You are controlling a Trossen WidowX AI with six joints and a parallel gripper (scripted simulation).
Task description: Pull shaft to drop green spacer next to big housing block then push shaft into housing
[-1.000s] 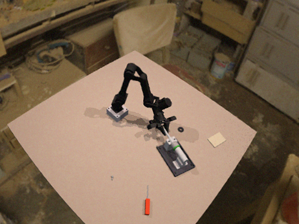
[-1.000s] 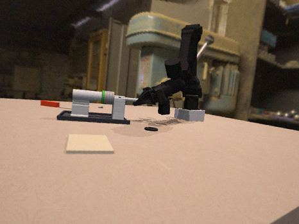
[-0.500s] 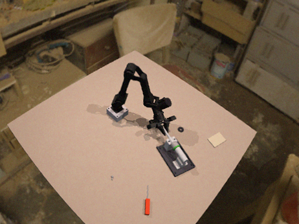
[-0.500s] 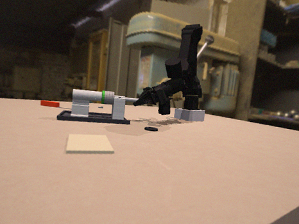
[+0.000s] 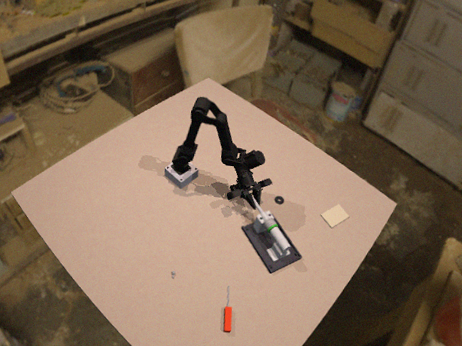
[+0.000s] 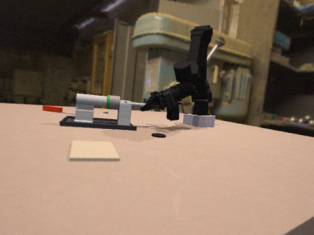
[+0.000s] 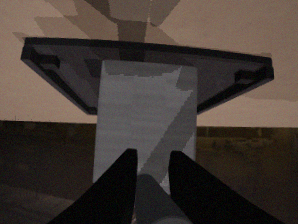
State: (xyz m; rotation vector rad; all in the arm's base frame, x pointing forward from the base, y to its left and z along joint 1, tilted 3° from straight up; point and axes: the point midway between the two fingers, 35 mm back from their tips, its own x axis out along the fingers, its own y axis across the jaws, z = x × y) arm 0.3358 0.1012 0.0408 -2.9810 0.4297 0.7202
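The grey shaft is 5 cm ahead of my gripper tip, 2 cm above it and 1 cm to the right of it. The rest, counted from my gripper tip: tan square pad (29 cm to the left, 24 cm ahead, 6 cm below); then black washer (15 cm to the left, 6 cm below, 1 cm ahead); then green spacer (11 cm ahead, 3 cm to the right, 2 cm above).
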